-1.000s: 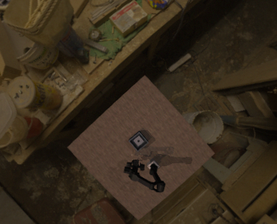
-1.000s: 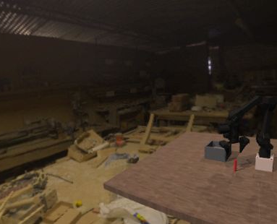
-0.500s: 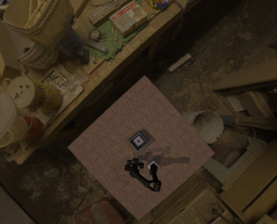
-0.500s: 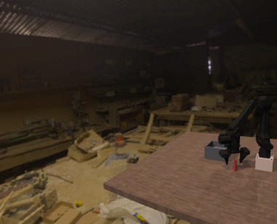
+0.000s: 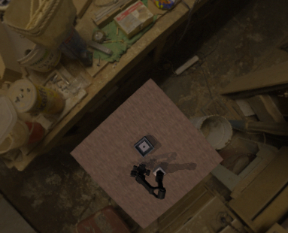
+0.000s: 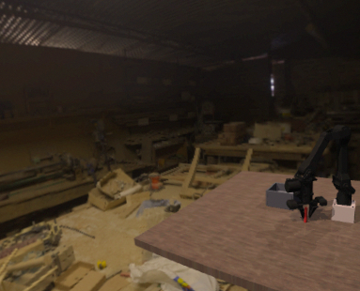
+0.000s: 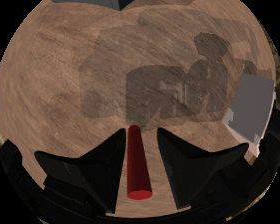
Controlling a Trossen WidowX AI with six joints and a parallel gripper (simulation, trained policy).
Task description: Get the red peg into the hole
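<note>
My gripper tip is now 10 mm to the right of the red peg and 20 mm below it. Round my gripper tip: grey box 170 mm ahead, 180 mm to the right, 10 mm above; then light grey plate 170 mm ahead, 180 mm to the right, 30 mm above.
</note>
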